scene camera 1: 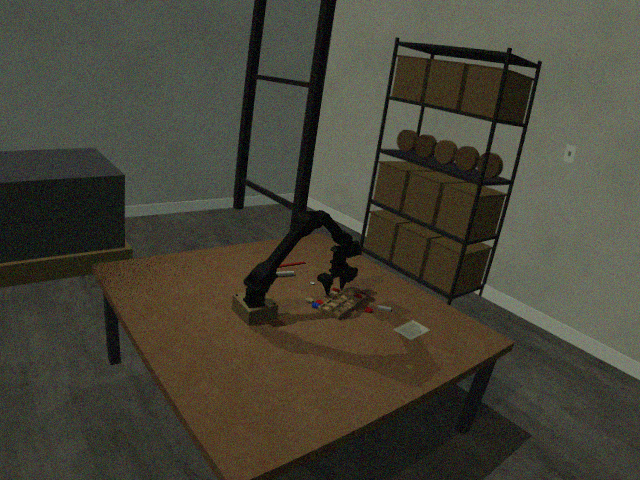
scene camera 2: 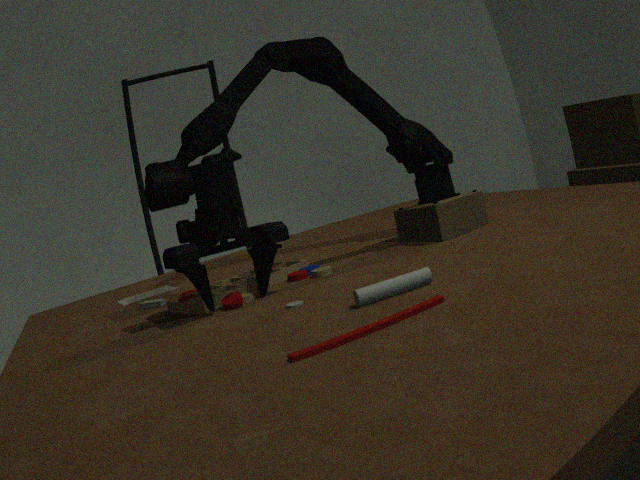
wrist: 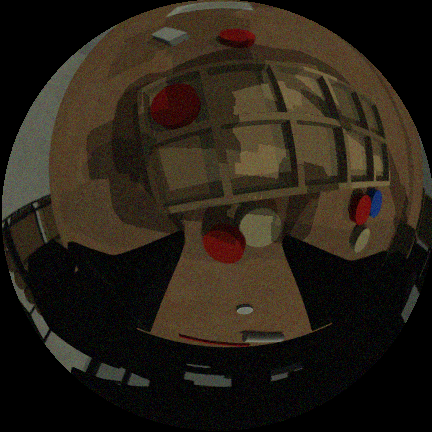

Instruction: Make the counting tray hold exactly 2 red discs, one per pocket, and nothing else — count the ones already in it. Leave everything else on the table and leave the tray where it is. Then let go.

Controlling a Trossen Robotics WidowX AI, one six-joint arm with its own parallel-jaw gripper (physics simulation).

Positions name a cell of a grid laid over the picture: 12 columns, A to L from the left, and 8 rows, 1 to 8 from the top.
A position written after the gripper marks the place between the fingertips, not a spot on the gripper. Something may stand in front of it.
Note:
The gripper (scene camera 2: E6) is open, holding nothing. Also in view: a wooden counting tray (scene camera 2: E5). A thin red rod (scene camera 2: G6) rests on the table.
The wooden counting tray shows as well in the wrist view (wrist: H3). The gripper shows as well in the wrist view (wrist: G5).

